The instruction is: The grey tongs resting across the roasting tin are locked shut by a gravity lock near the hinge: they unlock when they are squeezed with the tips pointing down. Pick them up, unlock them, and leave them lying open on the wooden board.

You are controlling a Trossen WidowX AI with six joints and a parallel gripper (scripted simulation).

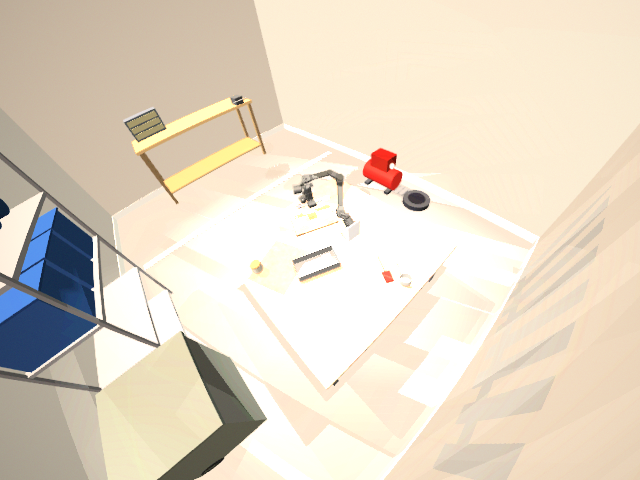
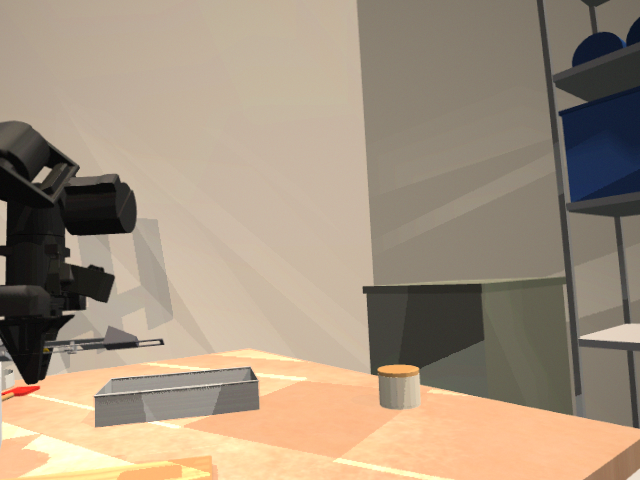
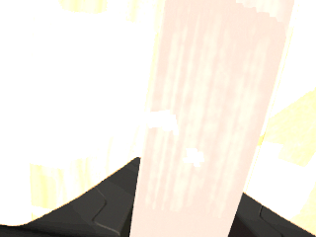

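Right now the wooden board is 150 mm below my gripper tip. Also, from my gripper tip: wooden lid 610 mm ahead, 20 mm to the left, 120 mm below; grey roasting tin 310 mm ahead, 340 mm to the left, 130 mm below.
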